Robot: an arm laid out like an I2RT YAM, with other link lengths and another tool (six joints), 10 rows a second.
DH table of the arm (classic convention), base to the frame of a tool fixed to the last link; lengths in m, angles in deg. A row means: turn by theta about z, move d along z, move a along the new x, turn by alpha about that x. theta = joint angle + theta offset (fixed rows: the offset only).
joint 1: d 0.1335; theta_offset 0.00; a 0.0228; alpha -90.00
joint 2: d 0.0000; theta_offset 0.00; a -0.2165; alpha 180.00
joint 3: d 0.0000; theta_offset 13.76; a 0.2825; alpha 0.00
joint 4: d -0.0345; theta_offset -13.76; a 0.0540; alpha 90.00
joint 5: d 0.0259; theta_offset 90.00; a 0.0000; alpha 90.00
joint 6: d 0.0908; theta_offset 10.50; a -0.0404; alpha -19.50
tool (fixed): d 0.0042; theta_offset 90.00; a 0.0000; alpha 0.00
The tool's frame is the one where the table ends.
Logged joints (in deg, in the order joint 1, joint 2, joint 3, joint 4, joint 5, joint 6), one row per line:
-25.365 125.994 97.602 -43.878 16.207 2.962
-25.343 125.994 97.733 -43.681 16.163 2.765
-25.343 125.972 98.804 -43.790 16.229 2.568
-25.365 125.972 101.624 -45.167 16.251 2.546
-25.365 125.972 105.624 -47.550 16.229 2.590
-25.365 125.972 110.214 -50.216 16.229 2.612
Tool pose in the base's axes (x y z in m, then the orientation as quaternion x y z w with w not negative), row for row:
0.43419 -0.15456 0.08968 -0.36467 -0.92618 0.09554 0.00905
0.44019 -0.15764 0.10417 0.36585 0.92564 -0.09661 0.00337
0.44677 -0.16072 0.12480 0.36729 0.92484 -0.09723 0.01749
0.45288 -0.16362 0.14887 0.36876 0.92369 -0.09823 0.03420
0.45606 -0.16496 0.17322 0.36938 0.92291 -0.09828 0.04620
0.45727 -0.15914 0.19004 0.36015 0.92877 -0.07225 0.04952
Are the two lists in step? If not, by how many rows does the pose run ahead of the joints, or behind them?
The pose runs 2 rows ahead of the joints: the pose in row i belongs to the joints in row i + 2.
